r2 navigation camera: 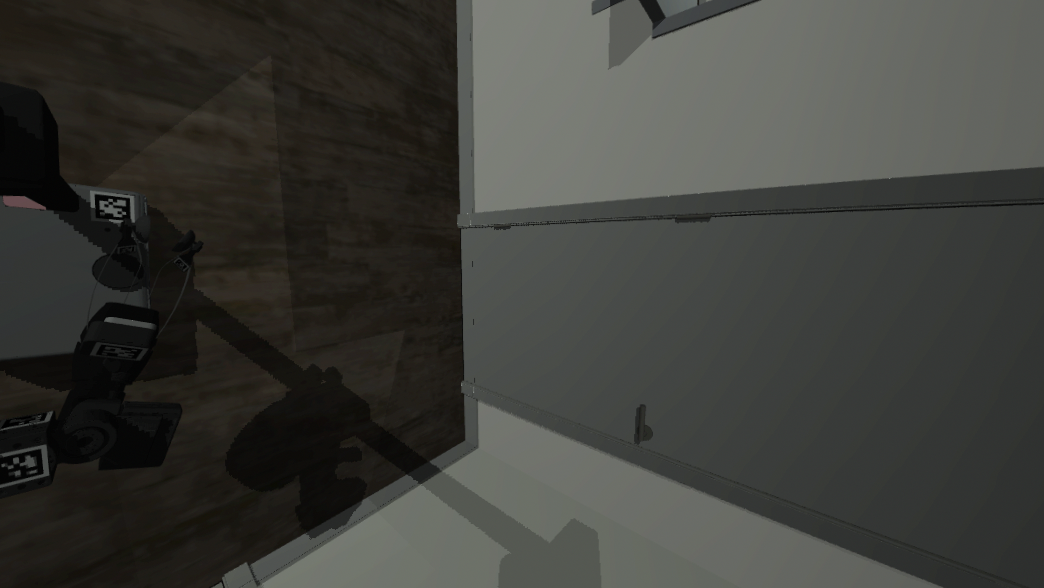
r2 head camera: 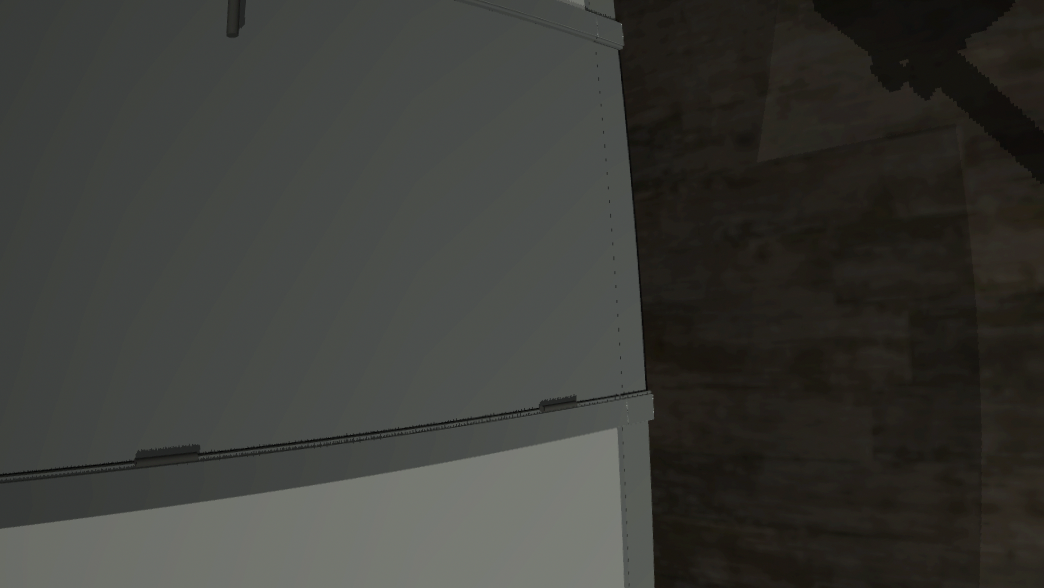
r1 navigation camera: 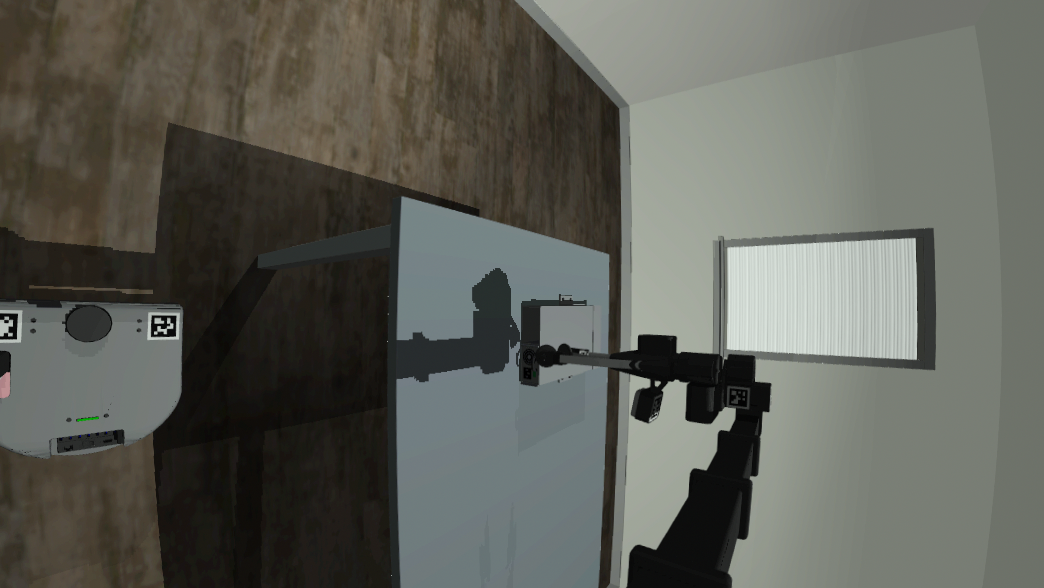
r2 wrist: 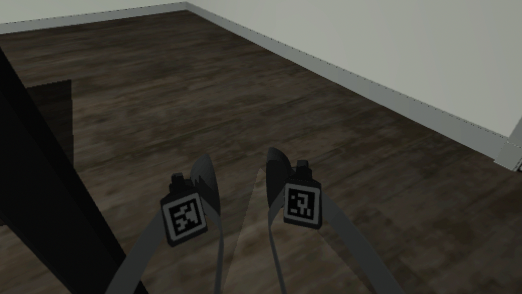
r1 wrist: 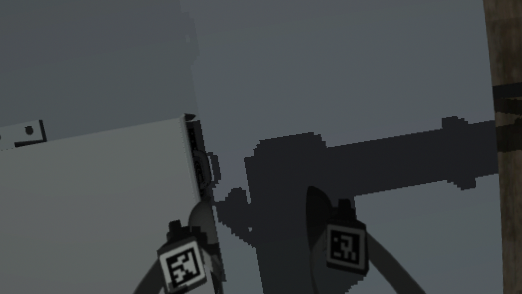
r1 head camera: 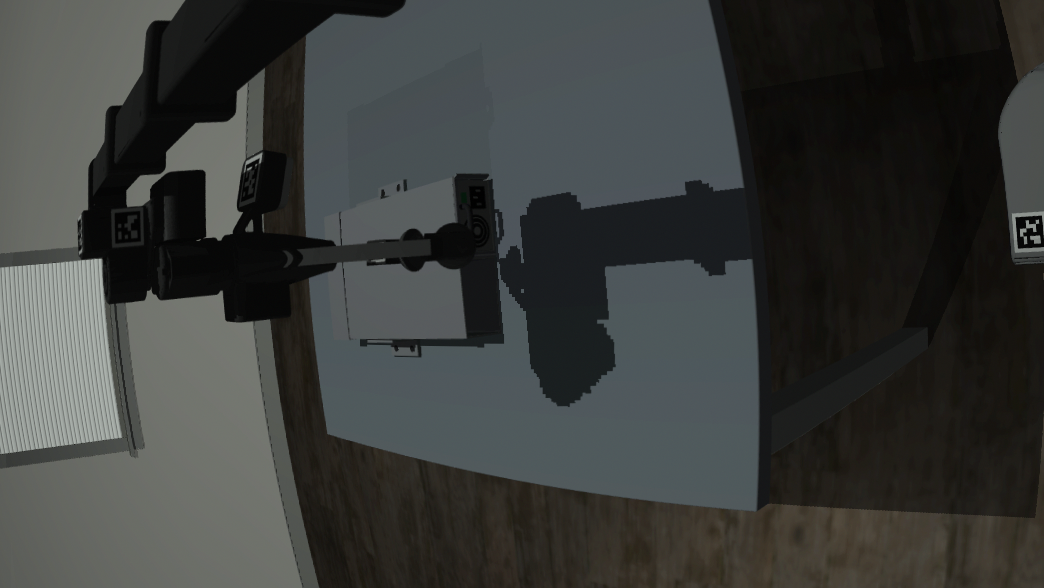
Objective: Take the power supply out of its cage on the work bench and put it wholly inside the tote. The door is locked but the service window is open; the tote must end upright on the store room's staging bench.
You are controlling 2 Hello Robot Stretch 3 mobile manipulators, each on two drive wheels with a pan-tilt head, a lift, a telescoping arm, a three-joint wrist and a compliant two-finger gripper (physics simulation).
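Note:
The power supply (r1 head camera: pixel 477 211) (r1 navigation camera: pixel 527 365) (r1 wrist: pixel 201 167) shows its dark end panel with a socket and round fan grille at the end of its pale grey cage (r1 head camera: pixel 409 306) (r1 navigation camera: pixel 566 325) (r1 wrist: pixel 100 200), which stands on the work bench (r1 head camera: pixel 620 452) (r1 navigation camera: pixel 452 474) (r1 wrist: pixel 350 75). My r1 gripper (r1 head camera: pixel 432 248) (r1 navigation camera: pixel 555 354) (r1 wrist: pixel 260 215) is open and empty above the bench, by the panel end; in the r1 wrist view one fingertip overlaps the cage's edge. My r2 gripper (r2 navigation camera: pixel 165 233) (r2 wrist: pixel 242 177) is open and empty above the floor. The tote and staging bench do not show.
A grey door (r2 head camera: pixel 328 219) (r2 navigation camera: pixel 730 314) with a handle (r2 head camera: pixel 233 18) (r2 navigation camera: pixel 640 423) is closed near r2. A framed opening (r2 navigation camera: pixel 712 13) shows partly at the top of the r2 navigation view. A ribbed pale panel (r1 head camera: pixel 54 357) (r1 navigation camera: pixel 821 303) is on the wall beyond the bench. A robot base (r1 navigation camera: pixel 87 379) stands before it.

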